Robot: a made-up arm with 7 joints. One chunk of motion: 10 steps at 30 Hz.
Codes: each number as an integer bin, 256 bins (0 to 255) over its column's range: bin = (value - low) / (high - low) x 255, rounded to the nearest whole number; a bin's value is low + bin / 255 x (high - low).
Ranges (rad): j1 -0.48..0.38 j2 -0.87..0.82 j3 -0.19..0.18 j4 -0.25..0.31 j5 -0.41..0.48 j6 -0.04..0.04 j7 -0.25..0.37
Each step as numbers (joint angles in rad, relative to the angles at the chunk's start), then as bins.
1 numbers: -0.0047 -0.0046 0.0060 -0.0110 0.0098 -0.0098 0.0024
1 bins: 141 131 135 109 120 96 104
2 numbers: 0.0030 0.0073 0.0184 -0.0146 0.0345 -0.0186 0.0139
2 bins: 143 132 144 107 127 68 109
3 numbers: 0.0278 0.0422 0.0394 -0.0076 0.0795 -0.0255 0.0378
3 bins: 151 138 158 110 140 46 118
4 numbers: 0.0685 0.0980 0.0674 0.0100 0.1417 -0.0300 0.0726
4 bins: 163 146 177 118 158 32 133
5 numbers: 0.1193 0.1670 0.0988 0.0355 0.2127 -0.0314 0.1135
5 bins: 178 156 199 130 178 27 150
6 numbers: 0.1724 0.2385 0.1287 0.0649 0.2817 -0.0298 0.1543
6 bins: 193 167 220 143 198 33 166
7 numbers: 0.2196 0.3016 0.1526 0.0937 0.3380 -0.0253 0.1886
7 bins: 207 177 236 157 214 47 180
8 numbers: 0.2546 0.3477 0.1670 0.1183 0.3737 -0.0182 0.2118
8 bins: 218 184 246 168 225 69 190
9 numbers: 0.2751 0.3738 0.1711 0.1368 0.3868 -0.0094 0.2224
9 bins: 224 188 249 176 228 98 194
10 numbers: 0.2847 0.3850 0.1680 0.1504 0.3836 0.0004 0.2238
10 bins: 227 189 247 182 227 129 195
